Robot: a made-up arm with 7 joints.
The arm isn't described. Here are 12 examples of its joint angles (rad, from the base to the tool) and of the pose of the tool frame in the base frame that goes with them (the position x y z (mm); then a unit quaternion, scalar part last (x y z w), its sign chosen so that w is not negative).
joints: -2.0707 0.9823 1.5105 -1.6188 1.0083 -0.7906 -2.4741
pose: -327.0 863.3 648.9 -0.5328 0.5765 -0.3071 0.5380
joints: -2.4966 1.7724 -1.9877 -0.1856 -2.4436 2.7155 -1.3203
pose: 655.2 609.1 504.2 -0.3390 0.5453 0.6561 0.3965
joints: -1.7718 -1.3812 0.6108 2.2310 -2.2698 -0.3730 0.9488
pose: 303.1 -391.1 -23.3 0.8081 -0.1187 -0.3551 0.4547
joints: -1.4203 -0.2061 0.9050 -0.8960 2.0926 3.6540 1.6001
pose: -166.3 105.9 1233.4 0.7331 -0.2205 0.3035 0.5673
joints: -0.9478 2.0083 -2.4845 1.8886 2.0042 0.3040 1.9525
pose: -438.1 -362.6 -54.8 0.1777 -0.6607 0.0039 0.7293
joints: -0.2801 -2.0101 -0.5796 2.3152 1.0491 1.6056 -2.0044
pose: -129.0 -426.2 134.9 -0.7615 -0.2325 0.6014 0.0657
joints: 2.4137 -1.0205 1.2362 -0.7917 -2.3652 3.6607 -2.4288
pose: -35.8 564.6 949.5 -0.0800 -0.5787 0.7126 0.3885
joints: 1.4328 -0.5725 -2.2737 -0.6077 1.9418 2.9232 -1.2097
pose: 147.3 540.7 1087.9 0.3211 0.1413 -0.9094 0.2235
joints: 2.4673 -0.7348 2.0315 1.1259 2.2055 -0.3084 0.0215
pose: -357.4 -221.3 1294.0 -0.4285 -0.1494 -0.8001 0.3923
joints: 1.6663 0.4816 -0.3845 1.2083 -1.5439 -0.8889 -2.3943
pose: 365.8 40.6 1405.9 0.2854 0.8700 -0.2644 0.3029
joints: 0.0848 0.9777 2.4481 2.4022 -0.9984 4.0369 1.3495
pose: -344.1 192.6 393.1 -0.1063 -0.5614 0.6623 0.4846
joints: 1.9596 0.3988 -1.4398 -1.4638 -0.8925 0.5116 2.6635
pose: -463.3 -413.6 743.8 0.5928 0.1241 -0.1374 0.7838
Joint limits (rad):
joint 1: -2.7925..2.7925
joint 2: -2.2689..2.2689
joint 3: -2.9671..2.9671
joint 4: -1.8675..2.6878
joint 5: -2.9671..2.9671
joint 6: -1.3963..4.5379
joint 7: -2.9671..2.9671
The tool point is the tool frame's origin. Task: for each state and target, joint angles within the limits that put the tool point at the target. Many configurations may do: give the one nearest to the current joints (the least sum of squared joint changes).
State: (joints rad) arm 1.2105 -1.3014 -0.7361 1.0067 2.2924 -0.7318 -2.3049
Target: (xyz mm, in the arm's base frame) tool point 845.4 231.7 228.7
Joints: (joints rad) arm 0.8912 -0.9754 -1.0295 1.5363 2.0796 -0.8052 -2.3049
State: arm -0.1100 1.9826 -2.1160 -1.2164 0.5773 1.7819 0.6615
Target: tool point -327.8 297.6 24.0
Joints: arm 0.2025 2.2689 -1.5872 -1.4690 0.5717 2.0903 0.6615
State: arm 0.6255 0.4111 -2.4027 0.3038 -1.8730 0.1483 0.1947
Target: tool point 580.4 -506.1 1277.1
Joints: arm 1.3277 0.2408 -2.0812 1.1279 -2.0739 0.3443 0.1947
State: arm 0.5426 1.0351 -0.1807 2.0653 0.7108 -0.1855 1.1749
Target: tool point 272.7 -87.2 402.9
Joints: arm 0.2077 0.6748 -0.3230 2.6878 0.6725 -0.4544 1.1749
